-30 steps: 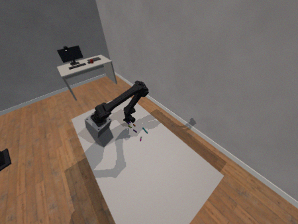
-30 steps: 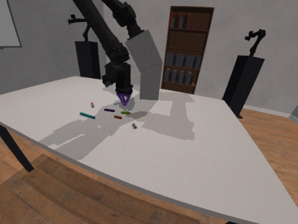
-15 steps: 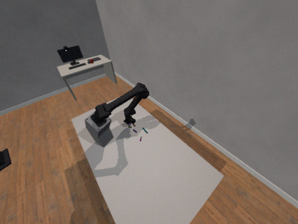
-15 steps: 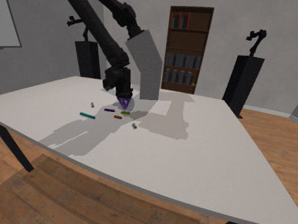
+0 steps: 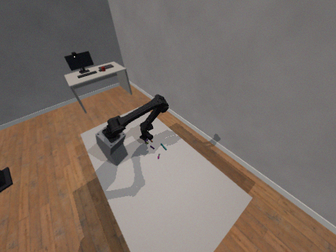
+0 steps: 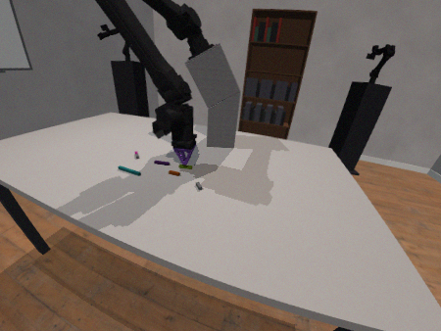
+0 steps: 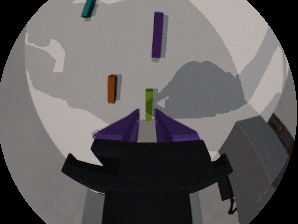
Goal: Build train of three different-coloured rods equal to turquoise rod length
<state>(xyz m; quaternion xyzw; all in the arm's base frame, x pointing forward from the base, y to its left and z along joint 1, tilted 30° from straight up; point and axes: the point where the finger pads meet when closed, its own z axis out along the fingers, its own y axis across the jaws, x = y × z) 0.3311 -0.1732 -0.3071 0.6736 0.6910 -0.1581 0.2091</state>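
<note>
My hand is 30 mm above the lime rod. The rest, counted from my hand: purple rod (10 mm behind, 100 mm to the right, 30 mm below); then turquoise rod (70 mm ahead, 190 mm to the right, 30 mm below); then orange rod (50 mm ahead, 30 mm to the right, 30 mm below).
</note>
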